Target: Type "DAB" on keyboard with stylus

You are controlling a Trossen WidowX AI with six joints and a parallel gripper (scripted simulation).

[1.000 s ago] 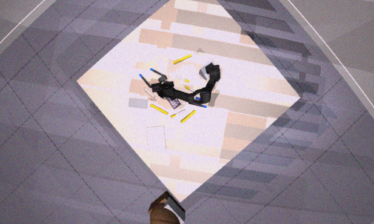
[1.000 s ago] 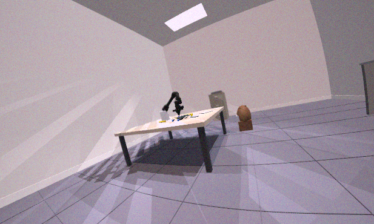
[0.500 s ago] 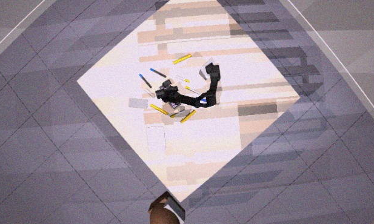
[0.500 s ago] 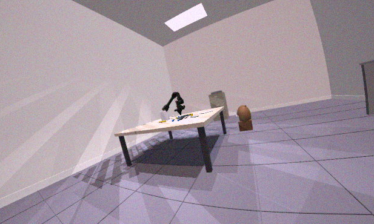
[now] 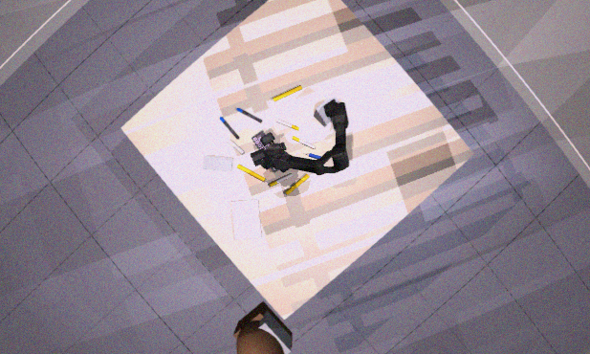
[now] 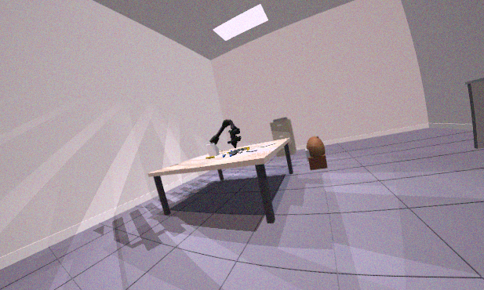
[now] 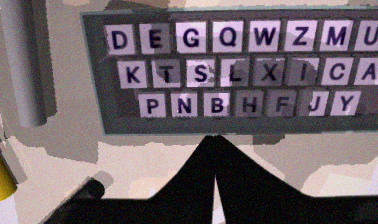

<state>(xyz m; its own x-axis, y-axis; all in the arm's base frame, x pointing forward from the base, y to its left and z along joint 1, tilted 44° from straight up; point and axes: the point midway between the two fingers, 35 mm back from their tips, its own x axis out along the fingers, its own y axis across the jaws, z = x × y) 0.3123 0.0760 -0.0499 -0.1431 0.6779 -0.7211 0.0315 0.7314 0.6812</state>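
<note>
The blue stylus lies 130 mm behind my gripper tip, 100 mm to the left of it and 30 mm below it. From my gripper tip the other things lie so: grey block 270 mm ahead, 140 mm to the right, 40 mm below; D key 50 mm to the left, 50 mm ahead, 30 mm below; yellow marker 180 mm to the left, 30 mm below, 10 mm ahead.
</note>
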